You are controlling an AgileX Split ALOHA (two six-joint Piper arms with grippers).
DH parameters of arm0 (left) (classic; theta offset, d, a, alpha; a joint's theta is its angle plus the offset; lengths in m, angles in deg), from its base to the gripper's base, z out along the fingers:
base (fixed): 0 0 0 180
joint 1: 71.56 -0.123 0 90
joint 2: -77.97 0 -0.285 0
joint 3: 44.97 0 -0.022 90
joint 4: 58.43 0.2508 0 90
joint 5: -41.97 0 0.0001 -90
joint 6: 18.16 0.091 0 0
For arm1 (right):
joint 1: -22.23 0.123 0 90
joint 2: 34.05 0 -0.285 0
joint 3: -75.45 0 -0.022 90
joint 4: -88.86 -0.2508 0 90
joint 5: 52.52 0 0.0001 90
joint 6: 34.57 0.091 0 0
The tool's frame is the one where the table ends.
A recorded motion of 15 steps. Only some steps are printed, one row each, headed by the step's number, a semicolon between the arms.
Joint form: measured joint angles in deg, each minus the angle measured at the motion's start. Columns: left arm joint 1, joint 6, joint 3, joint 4, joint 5, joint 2; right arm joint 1, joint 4, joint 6, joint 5, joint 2, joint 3.
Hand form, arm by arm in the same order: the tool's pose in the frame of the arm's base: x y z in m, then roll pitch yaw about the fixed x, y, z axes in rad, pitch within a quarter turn. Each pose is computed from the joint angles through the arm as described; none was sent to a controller.
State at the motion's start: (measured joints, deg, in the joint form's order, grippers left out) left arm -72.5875 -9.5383 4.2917 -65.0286 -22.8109 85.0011; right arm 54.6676 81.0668 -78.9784 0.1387 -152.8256 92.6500
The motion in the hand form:
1: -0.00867 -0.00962 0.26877 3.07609 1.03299 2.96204; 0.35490 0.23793 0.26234 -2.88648 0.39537 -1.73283
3: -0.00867 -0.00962 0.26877 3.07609 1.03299 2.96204; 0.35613 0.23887 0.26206 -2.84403 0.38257 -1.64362
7: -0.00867 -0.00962 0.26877 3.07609 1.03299 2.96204; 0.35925 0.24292 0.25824 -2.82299 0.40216 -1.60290
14: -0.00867 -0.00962 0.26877 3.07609 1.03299 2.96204; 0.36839 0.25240 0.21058 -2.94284 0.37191 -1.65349
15: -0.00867 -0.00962 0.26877 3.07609 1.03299 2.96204; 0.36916 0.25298 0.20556 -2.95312 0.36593 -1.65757
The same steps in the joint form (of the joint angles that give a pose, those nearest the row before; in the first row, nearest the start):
1: 0.00 0.00 0.00 0.00 0.00 0.00; 0.06 -0.15 -4.25 -0.07 -0.06 0.00
3: 0.00 0.00 0.00 0.00 0.00 0.00; 0.06 -0.35 -9.14 -0.95 -0.18 0.00
7: 0.00 0.00 0.00 0.00 0.00 0.00; 0.06 -2.03 -12.00 -2.90 -0.96 0.06
14: 0.00 0.00 0.00 0.00 0.00 0.00; 0.06 -4.62 -12.44 -2.90 -7.31 0.18
15: 0.00 0.00 0.00 0.00 0.00 0.00; 0.06 -4.69 -12.44 -2.90 -7.96 0.18

